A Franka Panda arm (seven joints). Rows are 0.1 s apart.
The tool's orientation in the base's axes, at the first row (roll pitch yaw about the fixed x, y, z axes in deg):
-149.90, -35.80, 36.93
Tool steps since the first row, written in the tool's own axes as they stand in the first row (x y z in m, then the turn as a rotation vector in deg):
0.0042, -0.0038, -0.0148, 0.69, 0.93, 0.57
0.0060, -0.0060, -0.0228, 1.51, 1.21, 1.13
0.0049, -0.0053, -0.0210, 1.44, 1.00, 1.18
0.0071, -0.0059, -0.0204, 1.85, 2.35, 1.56
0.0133, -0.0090, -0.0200, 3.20, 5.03, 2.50
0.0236, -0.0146, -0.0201, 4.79, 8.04, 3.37
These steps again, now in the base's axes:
-0.0017, -0.0064, 0.0144, 1.21, 0.26, -0.37
-0.0030, -0.0101, 0.0219, 2.01, 0.91, -0.40
-0.0030, -0.0097, 0.0198, 1.81, 1.02, -0.39
-0.0020, -0.0079, 0.0209, 3.13, 0.79, -0.97
-0.0002, -0.0030, 0.0255, 6.13, 0.73, -1.93
0.0022, 0.0049, 0.0338, 9.52, 0.57, -2.83

